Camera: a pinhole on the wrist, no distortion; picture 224 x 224 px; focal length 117.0 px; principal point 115.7 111.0 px. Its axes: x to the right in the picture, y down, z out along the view. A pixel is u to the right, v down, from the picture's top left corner.
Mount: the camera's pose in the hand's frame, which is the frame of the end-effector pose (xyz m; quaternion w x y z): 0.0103 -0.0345 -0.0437 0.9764 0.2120 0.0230 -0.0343
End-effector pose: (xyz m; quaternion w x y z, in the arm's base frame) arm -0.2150 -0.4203 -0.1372 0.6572 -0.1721 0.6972 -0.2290
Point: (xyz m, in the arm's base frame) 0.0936 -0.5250 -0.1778
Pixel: 128 161
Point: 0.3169 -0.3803 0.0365
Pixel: 57 162
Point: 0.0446 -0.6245 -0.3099
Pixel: 192 159
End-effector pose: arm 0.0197 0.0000 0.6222 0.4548 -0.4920 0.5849 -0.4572
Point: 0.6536 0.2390 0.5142
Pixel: 45 174
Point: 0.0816 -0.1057 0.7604
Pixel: 183 53
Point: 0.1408 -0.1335 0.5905
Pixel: 192 197
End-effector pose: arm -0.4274 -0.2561 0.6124 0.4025 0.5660 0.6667 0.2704
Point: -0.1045 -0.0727 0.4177
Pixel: 176 202
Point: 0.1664 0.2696 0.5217
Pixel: outside the picture
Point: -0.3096 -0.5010 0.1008
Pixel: 86 75
